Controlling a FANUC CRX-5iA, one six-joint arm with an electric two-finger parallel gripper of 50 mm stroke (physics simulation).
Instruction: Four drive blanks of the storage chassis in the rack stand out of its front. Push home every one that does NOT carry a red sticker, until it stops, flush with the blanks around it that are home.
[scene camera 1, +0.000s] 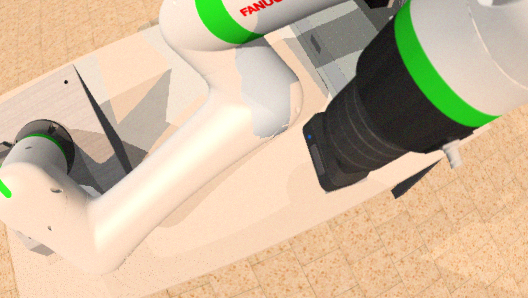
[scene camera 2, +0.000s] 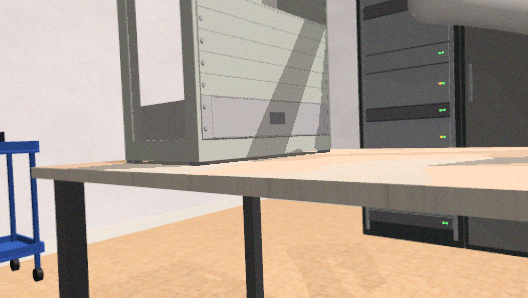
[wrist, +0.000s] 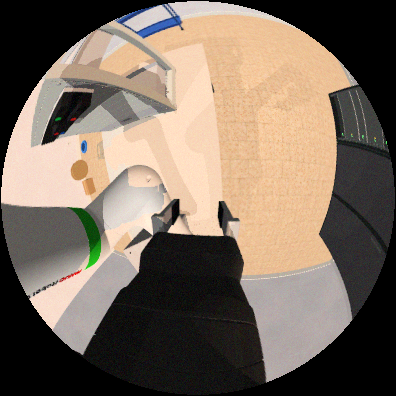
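Where they show: gripper, fingertip midpoint: (scene camera 1: 324, 166) (wrist: 198, 207); arm's base, origin of the base link: (scene camera 1: 44, 151).
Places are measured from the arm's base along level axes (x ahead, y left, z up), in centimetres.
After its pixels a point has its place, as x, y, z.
Observation:
The rack (scene camera 1: 345, 47) @[74.3, -2.1, -2.0] (scene camera 2: 190, 100) @[78.8, 35.6, -11.3] (wrist: 100, 73) @[76.1, -14.7, 21.5] stands on the table, partly hidden by the arm in scene camera 1 and cut off at the top in scene camera 2. In the wrist view a dark chassis front (wrist: 70, 107) @[72.5, -3.5, 23.9] with small green, red and blue marks shows at a slant in the rack's front, left of and beyond the gripper. Separate drive blanks, how far they stand out and any red sticker cannot be made out. My gripper (wrist: 198, 207) @[45.0, -33.7, 22.2] is open and empty, apart from the rack. In scene camera 1 its fingers are hidden beneath its body.
The arm's pale link (scene camera 1: 170, 165) @[27.4, -21.2, 12.6] crosses above the table (scene camera 1: 240, 220) @[36.5, -24.2, -24.6] (scene camera 2: 300, 185) @[44.4, 49.0, -25.3] (wrist: 197, 75) @[92.8, -27.6, -24.6]. Light panels (scene camera 2: 240, 75) @[75.9, 23.2, -5.3] fill the rack's lower front. A dark server cabinet (scene camera 2: 405, 95) (wrist: 357, 117) and a blue cart (scene camera 2: 20, 146) (wrist: 165, 25) stand apart from the table.

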